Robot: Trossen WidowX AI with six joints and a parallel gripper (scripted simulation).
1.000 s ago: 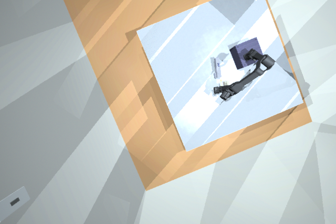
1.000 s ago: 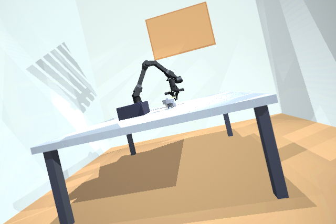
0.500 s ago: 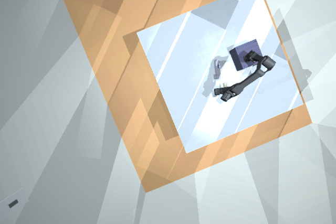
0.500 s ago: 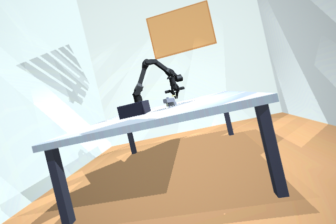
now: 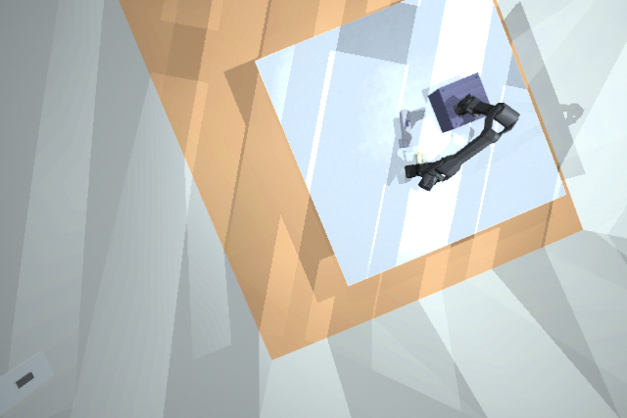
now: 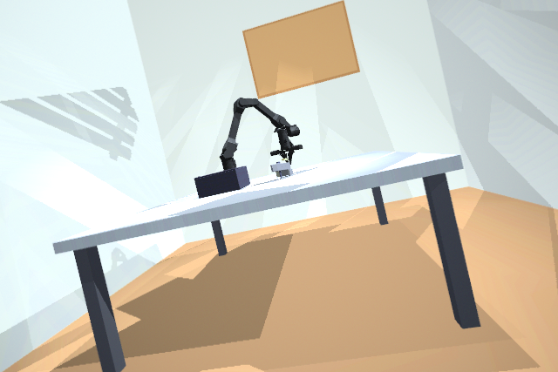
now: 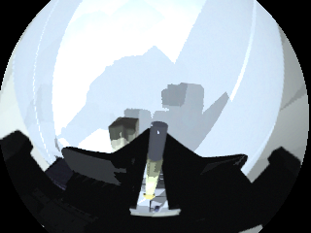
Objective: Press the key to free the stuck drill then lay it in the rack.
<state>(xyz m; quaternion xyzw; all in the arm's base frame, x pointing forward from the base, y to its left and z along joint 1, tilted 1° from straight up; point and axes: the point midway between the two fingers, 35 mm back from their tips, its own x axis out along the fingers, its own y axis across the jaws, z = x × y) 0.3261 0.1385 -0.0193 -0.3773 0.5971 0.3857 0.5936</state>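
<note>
The drill lies 2 cm behind my gripper tip, 3 cm to the right of it and 4 cm above it. The rest, counted from my gripper tip: grey rack 6 cm behind, 2 cm to the right, 3 cm below.
</note>
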